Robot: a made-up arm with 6 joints. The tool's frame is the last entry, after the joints. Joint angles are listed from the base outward. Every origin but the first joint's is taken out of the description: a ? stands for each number. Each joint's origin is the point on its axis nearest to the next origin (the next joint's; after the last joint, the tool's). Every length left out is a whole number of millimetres.
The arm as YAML. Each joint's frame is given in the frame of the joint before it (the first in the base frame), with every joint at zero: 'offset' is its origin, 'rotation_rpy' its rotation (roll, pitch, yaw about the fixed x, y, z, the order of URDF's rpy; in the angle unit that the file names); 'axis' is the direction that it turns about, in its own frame. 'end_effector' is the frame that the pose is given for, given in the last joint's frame.
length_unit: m
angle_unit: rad
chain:
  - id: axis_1
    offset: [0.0, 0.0, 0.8]
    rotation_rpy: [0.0, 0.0, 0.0]
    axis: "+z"
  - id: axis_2
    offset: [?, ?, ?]
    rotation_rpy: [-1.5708, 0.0, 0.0]
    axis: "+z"
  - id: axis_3
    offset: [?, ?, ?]
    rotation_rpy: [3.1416, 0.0, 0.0]
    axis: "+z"
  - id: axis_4
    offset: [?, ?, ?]
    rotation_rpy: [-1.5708, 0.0, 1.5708]
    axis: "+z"
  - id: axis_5
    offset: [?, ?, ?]
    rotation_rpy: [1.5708, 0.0, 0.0]
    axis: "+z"
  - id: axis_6
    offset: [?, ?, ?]
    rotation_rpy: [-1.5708, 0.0, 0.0]
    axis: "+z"
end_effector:
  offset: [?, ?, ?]
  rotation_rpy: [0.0, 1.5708, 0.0]
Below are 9 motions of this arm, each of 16 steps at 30 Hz.
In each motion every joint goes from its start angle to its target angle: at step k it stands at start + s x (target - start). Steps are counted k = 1, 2, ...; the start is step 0. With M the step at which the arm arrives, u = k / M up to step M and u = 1 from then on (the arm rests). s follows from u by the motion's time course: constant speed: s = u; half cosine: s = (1 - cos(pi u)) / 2; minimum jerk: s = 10 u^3 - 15 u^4 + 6 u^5.
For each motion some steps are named. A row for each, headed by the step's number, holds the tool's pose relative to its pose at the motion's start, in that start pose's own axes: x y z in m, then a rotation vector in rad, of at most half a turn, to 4 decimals.
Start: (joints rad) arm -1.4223 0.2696 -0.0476 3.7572 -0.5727 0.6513
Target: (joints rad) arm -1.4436 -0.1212 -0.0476 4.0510 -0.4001 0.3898
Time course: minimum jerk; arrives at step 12
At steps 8, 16:
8: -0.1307 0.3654 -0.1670 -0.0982 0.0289 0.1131
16: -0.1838 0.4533 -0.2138 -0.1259 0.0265 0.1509

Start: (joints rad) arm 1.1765 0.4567 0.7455 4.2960 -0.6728 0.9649
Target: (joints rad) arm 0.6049 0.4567 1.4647 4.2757 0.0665 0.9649
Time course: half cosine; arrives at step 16
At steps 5, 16:
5: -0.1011 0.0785 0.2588 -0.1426 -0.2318 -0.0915
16: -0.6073 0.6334 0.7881 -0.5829 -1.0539 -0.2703

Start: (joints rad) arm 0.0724 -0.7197 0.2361 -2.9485 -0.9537 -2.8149
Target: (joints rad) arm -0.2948 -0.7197 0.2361 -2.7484 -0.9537 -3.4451
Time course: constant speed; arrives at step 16
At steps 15, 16:
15: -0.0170 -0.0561 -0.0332 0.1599 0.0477 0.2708
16: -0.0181 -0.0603 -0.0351 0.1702 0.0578 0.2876

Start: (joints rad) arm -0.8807 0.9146 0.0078 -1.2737 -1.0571 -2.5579
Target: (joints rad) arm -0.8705 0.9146 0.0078 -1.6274 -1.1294 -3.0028
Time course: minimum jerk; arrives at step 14
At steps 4, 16:
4: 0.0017 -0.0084 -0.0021 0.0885 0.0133 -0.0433
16: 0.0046 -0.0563 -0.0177 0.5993 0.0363 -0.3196

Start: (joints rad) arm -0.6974 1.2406 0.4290 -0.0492 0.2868 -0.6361
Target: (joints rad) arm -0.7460 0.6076 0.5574 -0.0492 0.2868 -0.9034
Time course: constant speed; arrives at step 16
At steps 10, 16:
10: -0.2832 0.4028 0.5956 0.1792 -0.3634 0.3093
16: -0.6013 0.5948 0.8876 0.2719 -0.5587 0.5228

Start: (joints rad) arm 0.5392 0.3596 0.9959 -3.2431 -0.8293 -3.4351
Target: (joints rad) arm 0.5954 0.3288 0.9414 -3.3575 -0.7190 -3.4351
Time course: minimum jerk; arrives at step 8
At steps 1, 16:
1: -0.0003 0.0007 -0.0007 0.0021 0.0018 -0.0019
16: -0.0197 0.0492 -0.0421 0.1343 0.1134 -0.1110

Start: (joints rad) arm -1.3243 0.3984 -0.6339 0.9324 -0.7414 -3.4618
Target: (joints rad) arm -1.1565 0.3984 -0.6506 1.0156 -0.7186 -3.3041
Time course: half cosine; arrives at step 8
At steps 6, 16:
6: -0.0827 -0.1283 -0.0585 -0.3145 0.0918 0.0701
16: -0.0969 -0.1512 -0.0664 -0.3684 0.1069 0.0834

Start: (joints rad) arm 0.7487 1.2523 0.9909 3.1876 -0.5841 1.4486
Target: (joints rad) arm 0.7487 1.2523 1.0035 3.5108 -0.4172 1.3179
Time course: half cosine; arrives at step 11
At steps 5, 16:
5: 0.0018 -0.0080 -0.0103 -0.0626 0.0610 -0.0760
16: 0.0022 -0.0195 -0.0189 -0.1549 0.1215 -0.1785

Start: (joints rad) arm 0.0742 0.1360 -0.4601 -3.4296 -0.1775 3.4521
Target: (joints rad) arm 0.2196 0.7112 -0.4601 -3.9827 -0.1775 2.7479
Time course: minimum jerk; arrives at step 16
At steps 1, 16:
1: 0.0007 0.0005 -0.0013 0.0026 0.0013 0.0001
16: 0.1268 0.1985 -0.6718 1.0568 0.5490 -0.3373

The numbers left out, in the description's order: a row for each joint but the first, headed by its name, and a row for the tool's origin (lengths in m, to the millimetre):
axis_2: 0.24 0.0 0.0
axis_3: 0.0 -0.68 0.0
axis_4: 1.07 0.12 0.0
axis_5: 0.0 0.0 0.0
axis_6: 0.0 -0.17 0.0
tool: 0.0 0.0 0.0

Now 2 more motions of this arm.
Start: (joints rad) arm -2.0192 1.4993 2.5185 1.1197 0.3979 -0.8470
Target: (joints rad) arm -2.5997 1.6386 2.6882 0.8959 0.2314 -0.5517
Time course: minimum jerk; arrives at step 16
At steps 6, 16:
6: -0.1048 -0.2087 -0.0423 -0.1677 0.0690 -0.0941
16: -0.4273 -0.7280 0.0246 -0.6121 0.2513 -0.3274

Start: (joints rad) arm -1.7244 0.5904 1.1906 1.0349 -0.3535 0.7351
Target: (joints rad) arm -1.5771 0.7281 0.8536 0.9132 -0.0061 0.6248
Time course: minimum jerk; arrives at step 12
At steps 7, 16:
7: 0.0097 0.3691 0.2883 0.1152 -0.3099 0.1676
16: -0.0438 0.5628 0.4338 0.1928 -0.4579 0.2659

